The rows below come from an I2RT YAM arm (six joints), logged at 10 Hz.
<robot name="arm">
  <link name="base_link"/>
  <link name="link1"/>
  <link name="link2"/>
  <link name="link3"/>
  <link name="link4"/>
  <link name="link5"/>
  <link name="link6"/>
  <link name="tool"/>
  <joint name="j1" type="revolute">
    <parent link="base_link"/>
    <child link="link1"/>
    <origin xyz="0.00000 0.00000 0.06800" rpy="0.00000 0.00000 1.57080"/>
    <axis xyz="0 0 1"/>
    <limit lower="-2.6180" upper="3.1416"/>
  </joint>
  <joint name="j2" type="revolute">
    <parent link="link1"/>
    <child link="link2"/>
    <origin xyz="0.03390 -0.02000 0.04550" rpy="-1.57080 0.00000 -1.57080"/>
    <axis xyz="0 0 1"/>
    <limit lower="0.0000" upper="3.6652"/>
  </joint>
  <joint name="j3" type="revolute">
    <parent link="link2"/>
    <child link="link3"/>
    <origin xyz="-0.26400 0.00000 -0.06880" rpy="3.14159 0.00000 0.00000"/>
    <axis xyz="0 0 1"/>
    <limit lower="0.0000" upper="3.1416"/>
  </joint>
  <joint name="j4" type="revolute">
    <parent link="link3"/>
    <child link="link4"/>
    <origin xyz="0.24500 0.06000 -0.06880" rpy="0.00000 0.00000 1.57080"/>
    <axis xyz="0 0 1"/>
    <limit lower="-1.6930" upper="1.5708"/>
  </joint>
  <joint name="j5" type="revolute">
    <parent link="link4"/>
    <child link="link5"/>
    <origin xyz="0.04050 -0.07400 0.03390" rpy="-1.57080 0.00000 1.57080"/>
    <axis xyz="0 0 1"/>
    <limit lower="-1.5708" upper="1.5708"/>
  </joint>
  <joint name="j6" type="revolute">
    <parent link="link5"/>
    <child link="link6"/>
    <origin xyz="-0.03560 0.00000 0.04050" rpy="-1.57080 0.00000 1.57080"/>
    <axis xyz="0 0 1"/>
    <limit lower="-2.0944" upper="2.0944"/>
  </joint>
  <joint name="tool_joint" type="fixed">
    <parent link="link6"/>
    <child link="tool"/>
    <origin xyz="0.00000 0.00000 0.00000" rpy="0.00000 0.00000 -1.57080"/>
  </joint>
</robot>
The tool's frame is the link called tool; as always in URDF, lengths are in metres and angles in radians.
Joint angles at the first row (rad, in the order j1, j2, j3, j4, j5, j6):
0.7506, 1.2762, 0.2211, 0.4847, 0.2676, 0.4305
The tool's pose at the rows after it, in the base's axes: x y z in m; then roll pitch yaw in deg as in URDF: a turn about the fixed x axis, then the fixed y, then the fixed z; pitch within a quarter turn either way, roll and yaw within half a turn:
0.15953 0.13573 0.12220 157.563 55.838 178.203
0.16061 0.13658 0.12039 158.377 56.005 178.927
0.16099 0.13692 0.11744 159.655 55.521 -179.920
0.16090 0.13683 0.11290 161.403 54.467 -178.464
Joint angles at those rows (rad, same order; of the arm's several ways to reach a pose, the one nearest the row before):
0.7505, 1.2984, 0.2218, 0.5076, 0.2714, 0.4232
0.7506, 1.3175, 0.2230, 0.5240, 0.2749, 0.4160
0.7506, 1.3357, 0.2238, 0.5277, 0.2753, 0.4122
0.7505, 1.3582, 0.2237, 0.5251, 0.2752, 0.4114

